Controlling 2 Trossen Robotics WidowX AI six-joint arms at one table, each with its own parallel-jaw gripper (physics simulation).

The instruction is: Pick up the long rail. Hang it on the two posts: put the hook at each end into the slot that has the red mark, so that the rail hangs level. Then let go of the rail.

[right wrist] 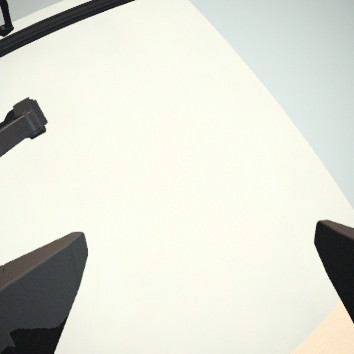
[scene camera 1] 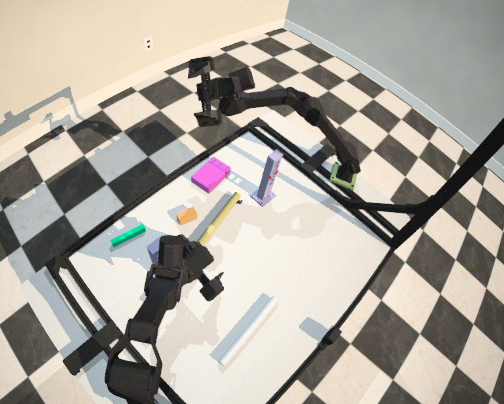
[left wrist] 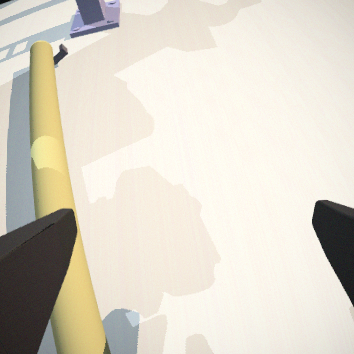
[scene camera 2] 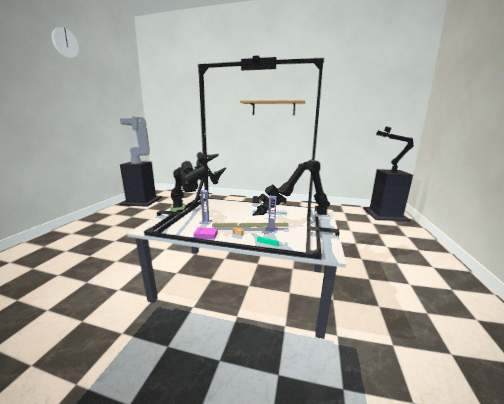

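Where they show: left gripper, fingertip midpoint: (left wrist: pixel 197 217) (scene camera 2: pixel 254 213); right gripper, fingertip midpoint: (right wrist: pixel 201 238) (scene camera 1: pixel 192 96) (scene camera 2: pixel 222 161); left arm's base, link origin: (scene camera 2: pixel 321 213); right arm's base, link origin: (scene camera 1: pixel 344 174) (scene camera 2: pixel 177 205).
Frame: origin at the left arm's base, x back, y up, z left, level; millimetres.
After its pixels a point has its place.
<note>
The long yellow rail (scene camera 1: pixel 220 217) @[x -601, y -2, z 257 mm] (scene camera 2: pixel 250 225) @[x -476, y -9, z 260 mm] (left wrist: pixel 46 110) @[x -590, y -2, z 254 mm] lies on the table; a dark hook (scene camera 1: pixel 240 202) @[x -694, y -11, z 247 mm] (left wrist: pixel 61 53) @[x -694, y -16, z 250 mm] sticks out near its far end. One lilac post (scene camera 1: pixel 268 177) @[x -757, y 103, z 203 mm] (scene camera 2: pixel 204 207) @[x -785, y 78, z 201 mm] (left wrist: pixel 91 12) @[x -758, y -9, z 212 mm] with red marks stands beyond that end. The other post (scene camera 1: pixel 154 249) @[x -335, y 187, z 258 mm] (scene camera 2: pixel 272 215) @[x -343, y 56, z 254 mm] is mostly hidden by the left arm in scene camera 1. My left gripper (scene camera 1: pixel 200 270) (scene camera 2: pixel 258 205) @[x -458, y 38, z 173 mm] (left wrist: pixel 197 217) @[x -458, y 38, z 173 mm] is open and empty above the table, one finger overlapping the rail in its wrist view. My right gripper (scene camera 1: pixel 195 97) @[x -610, y 402, z 387 mm] (scene camera 2: pixel 221 163) @[x -610, y 402, z 387 mm] (right wrist: pixel 201 238) @[x -610, y 402, z 387 mm] is open and empty, raised, away from the rail.
A magenta block (scene camera 1: pixel 210 175) @[x -704, y 2, z 388 mm] (scene camera 2: pixel 205 233) @[x -709, y 2, z 430 mm], an orange block (scene camera 1: pixel 187 216) @[x -533, y 2, z 337 mm] (scene camera 2: pixel 238 231) @[x -533, y -5, z 363 mm] and a green bar (scene camera 1: pixel 128 235) @[x -358, y -4, z 433 mm] (scene camera 2: pixel 268 241) @[x -355, y -10, z 449 mm] lie along one side of the rail. A whitish bar (scene camera 1: pixel 247 331) @[x -363, y -3, z -27 mm] lies on the other side. A black frame (scene camera 1: pixel 160 185) @[x -564, y -8, z 494 mm] (scene camera 2: pixel 202 115) @[x -921, y 653, z -260 mm] borders and rises above the table.
</note>
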